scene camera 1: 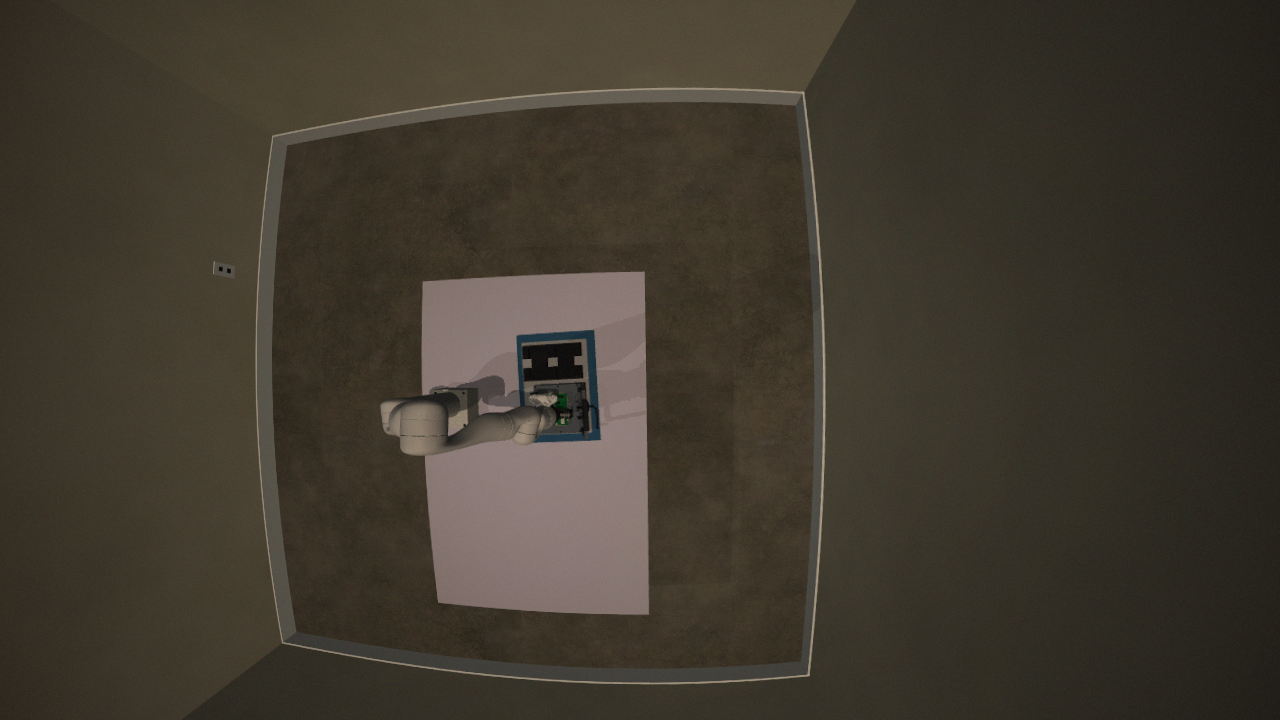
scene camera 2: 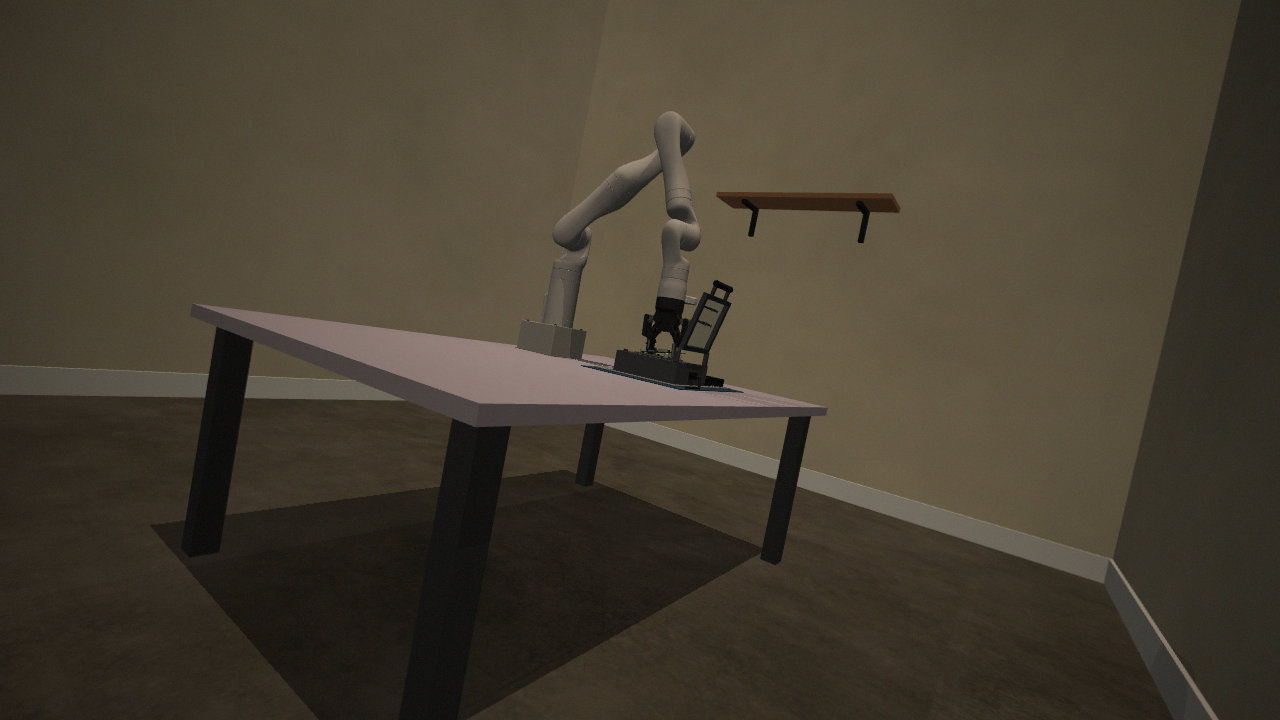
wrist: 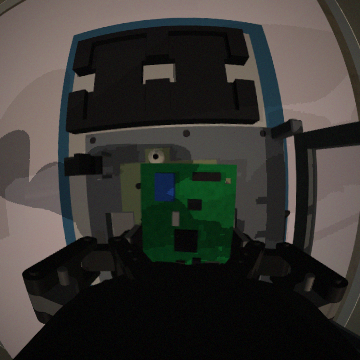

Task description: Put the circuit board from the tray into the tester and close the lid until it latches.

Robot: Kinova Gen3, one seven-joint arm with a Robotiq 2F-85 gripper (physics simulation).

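Frame: origin at the arm's base, x ahead, y left, z up, level; metres.
Seen in the pictures: gripper, fingertip midpoint: (scene camera 1: 558, 410) (scene camera 2: 661, 355) (wrist: 185, 237); arm's base, origin of the base link: (scene camera 1: 449, 404) (scene camera 2: 557, 326).
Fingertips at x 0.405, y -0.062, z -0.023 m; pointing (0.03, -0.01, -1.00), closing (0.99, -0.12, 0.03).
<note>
Pixels of each thing's top centre, then the offset from my fingertips to it. "spot": a spot on its surface instead. Level surfaces: height alone.
- tester's olive bed, middle of its top: (wrist: 177, 230) (scene camera 2: 662, 351) dx -0.006, dy +0.011, dz +0.012 m
- black tray, surface spot: (wrist: 120, 100) spot: dx -0.059, dy +0.143, dz -0.048 m
- black latch block, middle of its top: (wrist: 66, 164) dx -0.073, dy +0.067, dz +0.042 m
- blue-edged mat, its level: dz -0.063 m
- pale table, its level: dz -0.065 m
The green circuit board (wrist: 212, 215) (scene camera 1: 563, 410) is between the fingers of my gripper (wrist: 185, 237) (scene camera 2: 664, 348), which is shut on its side edges. The board is over the grey tester (wrist: 220, 142) (scene camera 2: 644, 365). The tester's olive bed (wrist: 131, 192) shows past the board's left and far edges in the wrist view. I cannot tell whether the board touches it; its near edge is hidden by the gripper. The tester's lid (wrist: 302, 200) (scene camera 2: 718, 326) stands open, leaning back. The black tray (wrist: 120, 100) (scene camera 1: 538, 362) lies beside the tester and holds no board.
A black latch block (wrist: 82, 164) is on the tester's left side in the wrist view. Tray and tester stand on a blue-edged mat (wrist: 270, 75) on the pale table (scene camera 1: 537, 519) (scene camera 2: 402, 367). The raised lid stands close beside my gripper. A wall shelf (scene camera 2: 805, 201) is behind.
</note>
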